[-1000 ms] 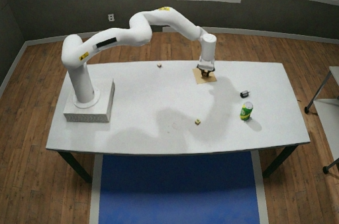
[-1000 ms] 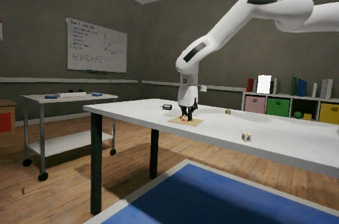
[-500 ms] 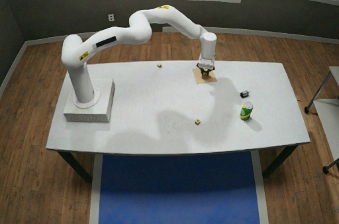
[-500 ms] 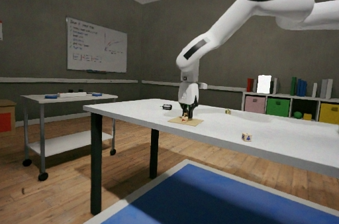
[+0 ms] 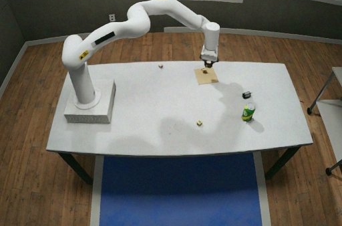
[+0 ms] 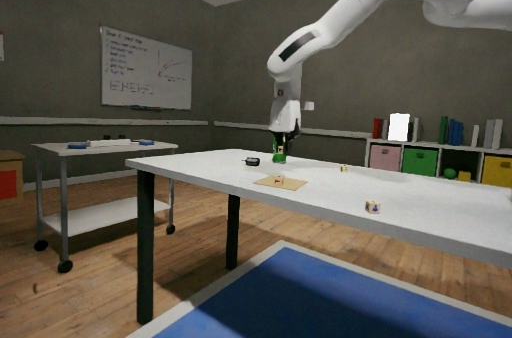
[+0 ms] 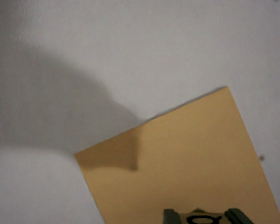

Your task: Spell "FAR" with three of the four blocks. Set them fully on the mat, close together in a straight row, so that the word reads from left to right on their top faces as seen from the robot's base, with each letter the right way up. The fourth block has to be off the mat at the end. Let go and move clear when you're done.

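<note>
Now: the tan mat 110 mm below my hand, 10 mm to the left of it and 10 mm behind it. Round my hand: green soda can: 300 mm to the right, 270 mm ahead, 50 mm below; then small black object: 280 mm ahead, 130 mm to the right, 100 mm below.
</note>
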